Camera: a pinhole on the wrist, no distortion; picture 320 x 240 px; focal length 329.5 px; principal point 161.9 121.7 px. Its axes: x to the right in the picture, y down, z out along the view. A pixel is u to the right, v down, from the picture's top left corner.
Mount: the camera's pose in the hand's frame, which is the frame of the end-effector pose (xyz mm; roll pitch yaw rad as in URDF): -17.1 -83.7 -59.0 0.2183 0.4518 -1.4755
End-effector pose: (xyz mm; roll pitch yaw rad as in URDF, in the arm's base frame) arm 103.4 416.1 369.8 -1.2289 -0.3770 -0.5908
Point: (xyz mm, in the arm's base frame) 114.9 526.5 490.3
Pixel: 13 219
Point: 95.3 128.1 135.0
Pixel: behind the camera
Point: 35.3 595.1 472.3
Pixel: 38 50
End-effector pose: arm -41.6 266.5 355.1 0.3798 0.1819 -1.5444
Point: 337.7 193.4 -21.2
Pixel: behind the camera
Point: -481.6 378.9 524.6
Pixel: 215 76
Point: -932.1 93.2 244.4
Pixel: outside the picture
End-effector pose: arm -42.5 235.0 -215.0 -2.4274 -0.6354 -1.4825
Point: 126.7 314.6 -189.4
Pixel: 204 135
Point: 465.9 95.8 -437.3
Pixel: 64 209
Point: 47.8 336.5 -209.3
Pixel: outside the picture
